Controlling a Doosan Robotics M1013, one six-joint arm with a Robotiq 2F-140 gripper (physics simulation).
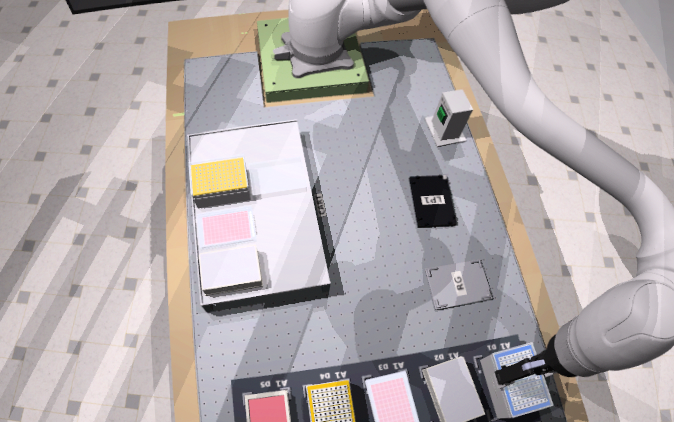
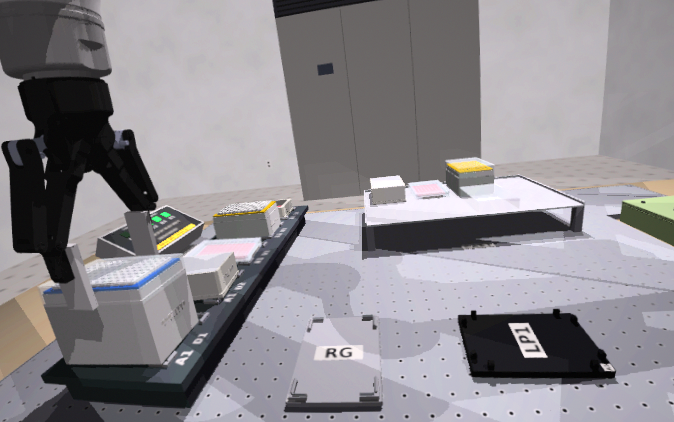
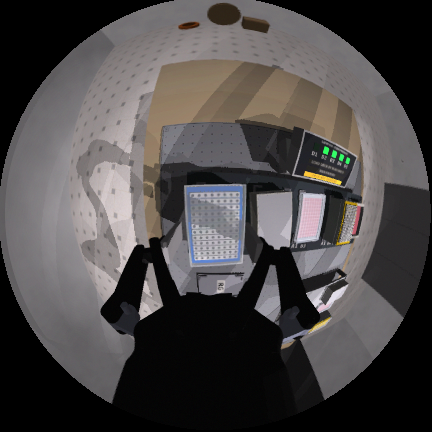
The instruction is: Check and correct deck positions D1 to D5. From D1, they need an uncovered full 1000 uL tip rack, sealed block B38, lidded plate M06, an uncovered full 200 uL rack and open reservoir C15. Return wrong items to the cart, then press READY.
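Where they show: gripper, fingertip midpoint: point(image 2: 120, 281) point(image 3: 212, 230); arm's base, link origin: point(image 1: 316, 51).
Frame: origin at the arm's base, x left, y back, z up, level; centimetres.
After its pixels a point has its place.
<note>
A blue-rimmed tip rack point(image 1: 530, 395) {z 11.4, x 14.7, y -105.3 cm} point(image 2: 165, 320) point(image 3: 215, 215) {z 11.4, x 14.4, y -103.9 cm} stands upright on D1, uncovered, its visible top filled with a grid of tips. My gripper point(image 1: 520, 374) {z 9.9, x 15.2, y -101.1 cm} point(image 2: 111, 257) point(image 3: 212, 230) {z 9.9, x 15.2, y -101.1 cm} is open and empty, its fingertips on opposite sides of the rack's upper part. A pale block point(image 1: 452, 390) {z 5.5, x 1.9, y -99.5 cm} point(image 2: 212, 280) {z 4.5, x 6.6, y -94.4 cm} is on D2, a pink plate point(image 1: 392, 397) {z 2.9, x -9.8, y -97.1 cm} point(image 3: 311, 217) {z 3.0, x -9.8, y -99.2 cm} on D3, a yellow-rimmed rack point(image 1: 330, 400) {z 7.5, x -22.4, y -94.4 cm} point(image 2: 245, 225) {z 4.4, x -18.3, y -96.4 cm} on D4, and a red reservoir point(image 1: 268, 410) {z 2.6, x -34.6, y -92.9 cm} on D5. The panel point(image 3: 322, 177) {z 5.9, x -10.8, y -109.3 cm} shows green lights for D2 to D5; D1's is dark. Item codes are unreadable.
The white cart point(image 1: 300, 240) {z 2.2, x -19.2, y -58.6 cm} point(image 2: 530, 192) {z 2.1, x -24.4, y -29.6 cm} bears a lidded yellow rack point(image 1: 219, 177) point(image 2: 470, 180), a pink plate point(image 1: 227, 227) {z 3.8, x -34.7, y -52.1 cm} and a pale block point(image 1: 230, 267) {z 6.4, x -35.6, y -62.7 cm}. The RG holder point(image 1: 470, 295) {z -3.0, x 16.7, y -80.3 cm} point(image 2: 337, 380) {z -3.1, x 19.5, y -76.9 cm}, black LP1 plate point(image 1: 432, 212) {z -2.9, x 15.4, y -57.4 cm} and a grey post point(image 1: 457, 117) {z 6.8, x 28.2, y -36.9 cm} stand on the table.
</note>
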